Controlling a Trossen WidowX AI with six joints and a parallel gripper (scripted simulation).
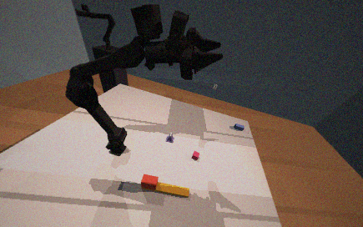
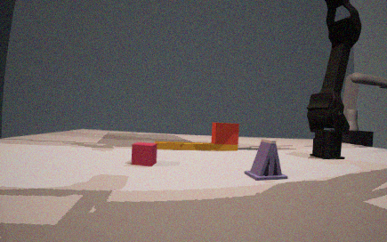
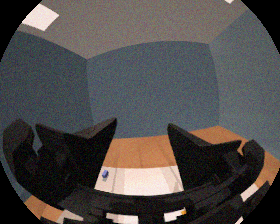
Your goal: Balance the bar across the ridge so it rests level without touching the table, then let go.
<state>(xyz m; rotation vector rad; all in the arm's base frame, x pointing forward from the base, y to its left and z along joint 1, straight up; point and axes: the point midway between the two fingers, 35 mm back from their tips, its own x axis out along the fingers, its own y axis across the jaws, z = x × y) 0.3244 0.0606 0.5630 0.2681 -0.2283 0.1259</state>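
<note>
Now: the small pink-red cube 70 mm ahead of my gripper tip, 40 mm to the left of it and 550 mm below it. Round my gripper tip: small blue block 380 mm ahead, 440 mm to the left, 550 mm below.
</note>
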